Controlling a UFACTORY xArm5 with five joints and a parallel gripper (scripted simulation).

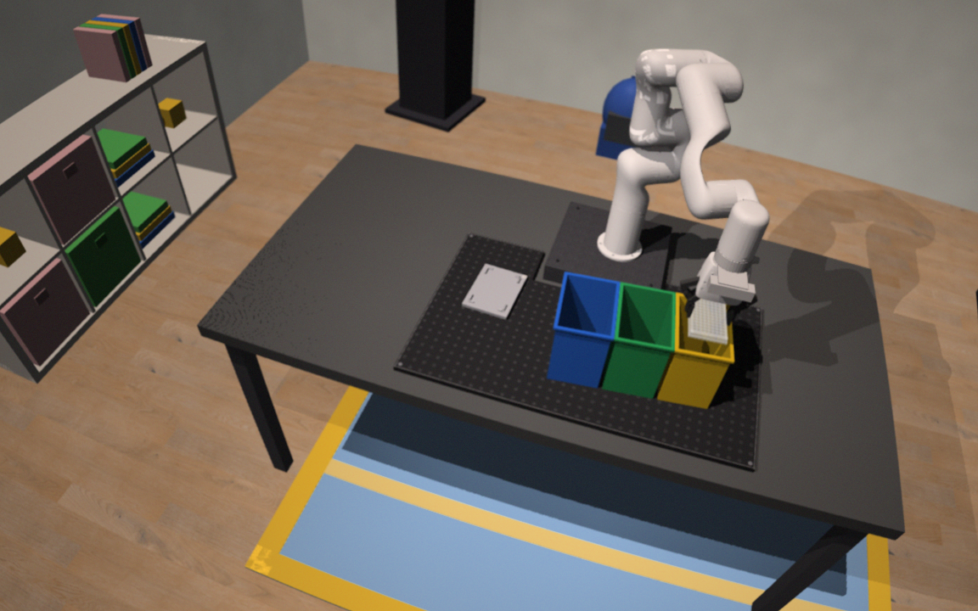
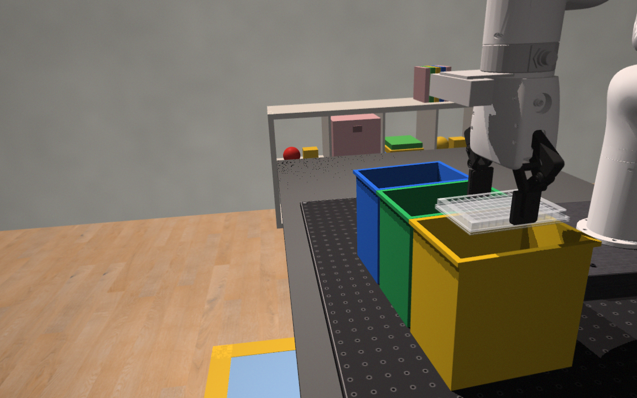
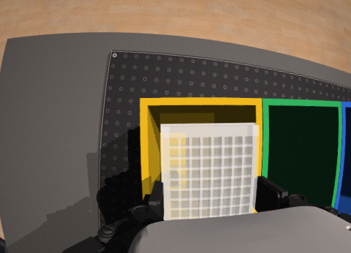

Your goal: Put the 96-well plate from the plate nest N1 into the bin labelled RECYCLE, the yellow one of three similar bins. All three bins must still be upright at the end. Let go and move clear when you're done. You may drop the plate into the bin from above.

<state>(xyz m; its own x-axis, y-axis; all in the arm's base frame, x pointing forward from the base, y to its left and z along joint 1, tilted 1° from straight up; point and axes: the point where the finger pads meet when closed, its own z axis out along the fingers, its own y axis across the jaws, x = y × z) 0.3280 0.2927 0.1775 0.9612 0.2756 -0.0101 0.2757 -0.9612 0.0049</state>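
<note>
My hand is 10 mm above the white 96-well plate. The rest, counted from my hand: blue bin 250 mm to the right, 130 mm below, 70 mm ahead; yellow bin 130 mm below; green bin 130 mm to the right, 130 mm below, 40 mm ahead.
</note>
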